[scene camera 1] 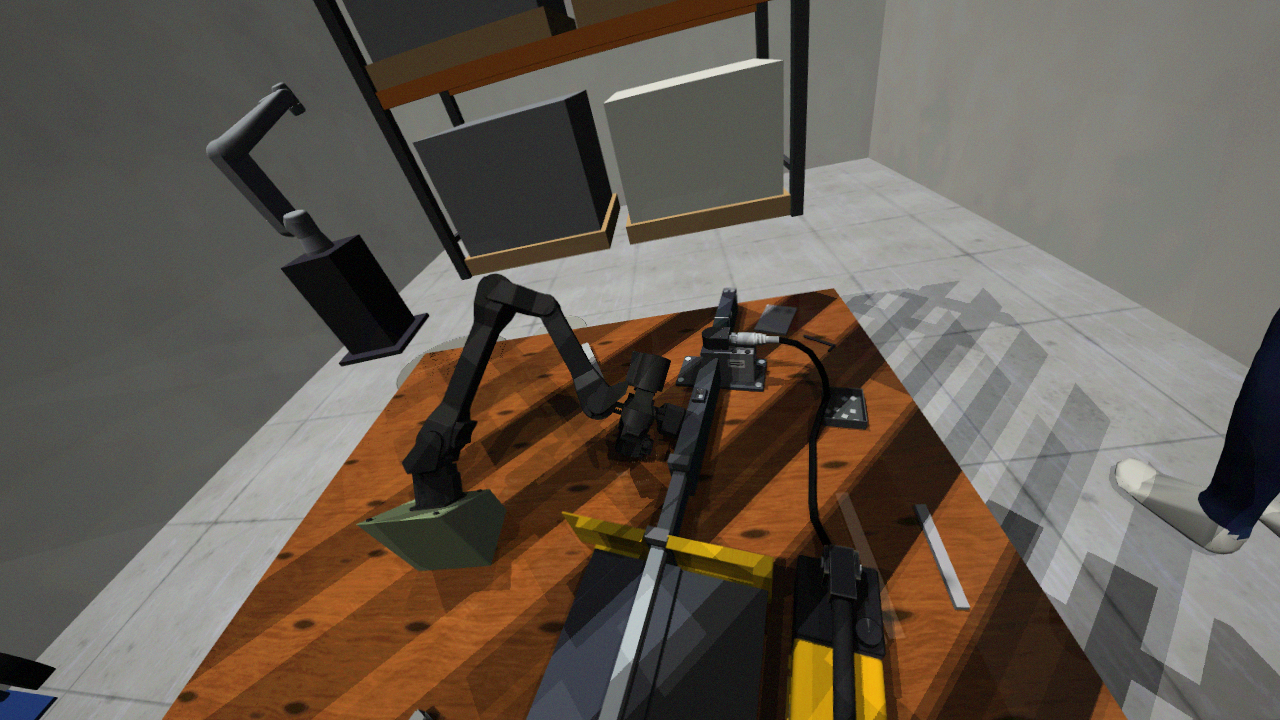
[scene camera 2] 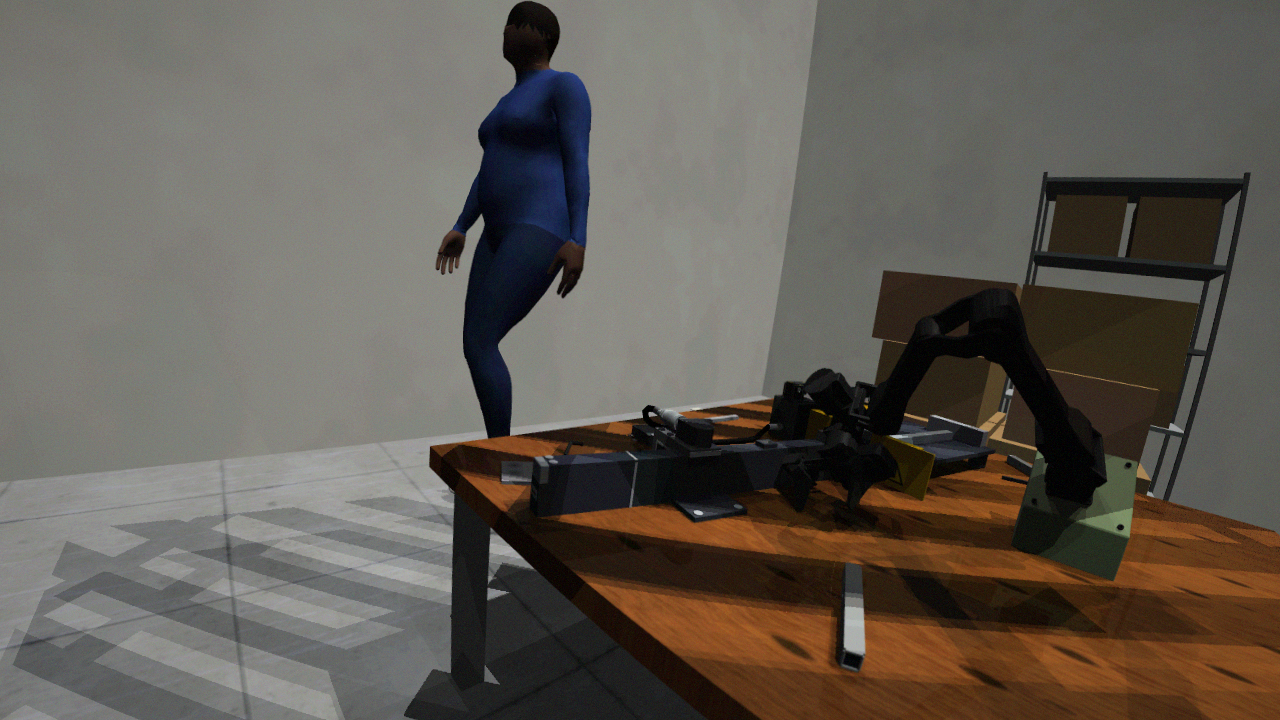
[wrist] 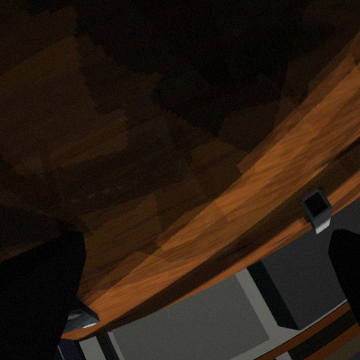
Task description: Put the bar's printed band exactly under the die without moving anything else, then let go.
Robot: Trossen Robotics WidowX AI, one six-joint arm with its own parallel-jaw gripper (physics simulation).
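Where they show: gripper, fingertip midpoint: [scene camera 2: 823, 508] [wrist: 213, 246]; arm's base at its link origin: [scene camera 1: 439, 503] [scene camera 2: 1070, 483].
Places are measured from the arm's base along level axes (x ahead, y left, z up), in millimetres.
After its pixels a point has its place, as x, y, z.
Observation:
The long grey bar [scene camera 1: 637, 617] {324, -184, -46} [scene camera 2: 926, 436] {266, -310, -49} runs over the yellow guard and dark bed towards the die unit. A thin pale line [scene camera 2: 632, 479] {539, 444, -70} crosses the dark long section near the table corner; I cannot tell whether it is the printed band. The die unit [scene camera 1: 735, 362] [scene camera 2: 694, 434] has a bolted foot and a white cable plug; the die's working face is hidden. My gripper [scene camera 1: 631, 447] [scene camera 2: 827, 492] {322, 234, -92} [wrist: 213, 246] {322, 234, -92} is open and empty. It hangs low over the table, beside the bar on the arm's side. The bar between the fingers does not show in the wrist view.
A short square tube [scene camera 1: 588, 353] {196, 472, -95} [scene camera 2: 853, 617] {199, 470, -95} [wrist: 316, 205] {234, 360, -104} lies on the table [scene camera 1: 501, 420] {-18, 294, -116}. The yellow guard [scene camera 1: 720, 561] {441, -119, -67} [scene camera 2: 908, 465] {256, -48, -61} crosses under the bar. A black cable [scene camera 1: 814, 456] {636, 50, -104}, a small tray [scene camera 1: 845, 408] {736, 152, -114}, a flat strip [scene camera 1: 941, 555] {740, -139, -106} and a yellow-black unit [scene camera 1: 839, 617] {549, -227, 18} are beyond.

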